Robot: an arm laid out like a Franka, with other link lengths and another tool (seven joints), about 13 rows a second.
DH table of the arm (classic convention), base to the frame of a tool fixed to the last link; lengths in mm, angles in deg. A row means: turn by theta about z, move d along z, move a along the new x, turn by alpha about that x. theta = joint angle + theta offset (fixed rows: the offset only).
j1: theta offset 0  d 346.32  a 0  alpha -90
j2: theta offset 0  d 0  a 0  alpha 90
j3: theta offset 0  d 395  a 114.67  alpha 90
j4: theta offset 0  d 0  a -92.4  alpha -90
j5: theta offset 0  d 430.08  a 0  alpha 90
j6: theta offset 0  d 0  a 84.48  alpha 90
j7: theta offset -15  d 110.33  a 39.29  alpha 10.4
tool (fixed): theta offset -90  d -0.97  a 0  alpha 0
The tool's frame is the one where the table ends.
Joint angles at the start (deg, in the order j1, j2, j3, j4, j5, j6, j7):
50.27, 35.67, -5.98, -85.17, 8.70, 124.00, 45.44
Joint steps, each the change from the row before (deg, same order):
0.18, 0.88, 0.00, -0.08, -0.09, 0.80, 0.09
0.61, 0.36, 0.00, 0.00, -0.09, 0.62, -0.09
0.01, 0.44, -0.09, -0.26, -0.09, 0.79, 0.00
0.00, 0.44, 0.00, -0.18, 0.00, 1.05, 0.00
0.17, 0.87, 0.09, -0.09, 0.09, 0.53, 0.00
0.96, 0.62, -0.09, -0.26, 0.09, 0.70, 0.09
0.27, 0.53, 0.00, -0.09, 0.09, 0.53, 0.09
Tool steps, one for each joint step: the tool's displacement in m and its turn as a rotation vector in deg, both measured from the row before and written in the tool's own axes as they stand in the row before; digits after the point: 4 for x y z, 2 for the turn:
-0.0008, -0.0006, 0.0124, 0.04, -0.27, -0.07
0.0068, -0.0042, 0.0060, -0.11, 0.03, -0.76
-0.0029, 0.0008, 0.0067, -0.22, -0.14, 0.02
-0.0014, 0.0008, 0.0059, -0.42, 0.15, -0.04
-0.0005, -0.0022, 0.0131, 0.39, -0.23, -0.06
0.0075, -0.0080, 0.0123, 0.27, -0.16, -0.65
0.0011, -0.0023, 0.0082, 0.09, -0.06, -0.07

